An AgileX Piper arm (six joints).
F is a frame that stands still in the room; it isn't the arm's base.
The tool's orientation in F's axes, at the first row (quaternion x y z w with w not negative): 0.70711 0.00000 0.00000 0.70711
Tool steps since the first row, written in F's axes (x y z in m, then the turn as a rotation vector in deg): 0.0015 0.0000 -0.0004 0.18 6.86 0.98; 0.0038 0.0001 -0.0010 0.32 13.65 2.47; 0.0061 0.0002 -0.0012 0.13 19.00 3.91; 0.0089 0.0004 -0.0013 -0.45 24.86 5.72; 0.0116 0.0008 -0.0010 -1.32 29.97 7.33; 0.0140 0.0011 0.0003 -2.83 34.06 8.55; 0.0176 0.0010 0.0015 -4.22 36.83 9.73; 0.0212 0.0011 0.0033 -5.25 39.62 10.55; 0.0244 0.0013 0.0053 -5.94 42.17 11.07; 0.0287 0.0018 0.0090 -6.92 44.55 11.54; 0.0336 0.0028 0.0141 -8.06 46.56 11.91; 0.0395 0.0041 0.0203 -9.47 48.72 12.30
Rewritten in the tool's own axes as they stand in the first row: 0.0015 -0.0004 0.0000 0.18 0.98 -6.86; 0.0038 -0.0010 -0.0001 0.32 2.47 -13.65; 0.0061 -0.0012 -0.0002 0.13 3.91 -19.00; 0.0089 -0.0013 -0.0004 -0.45 5.72 -24.86; 0.0116 -0.0010 -0.0008 -1.32 7.33 -29.97; 0.0140 0.0003 -0.0011 -2.83 8.55 -34.06; 0.0176 0.0015 -0.0010 -4.22 9.73 -36.83; 0.0212 0.0033 -0.0011 -5.25 10.55 -39.62; 0.0244 0.0053 -0.0013 -5.94 11.07 -42.17; 0.0287 0.0090 -0.0018 -6.92 11.54 -44.55; 0.0336 0.0141 -0.0028 -8.06 11.91 -46.56; 0.0395 0.0203 -0.0041 -9.47 12.30 -48.72
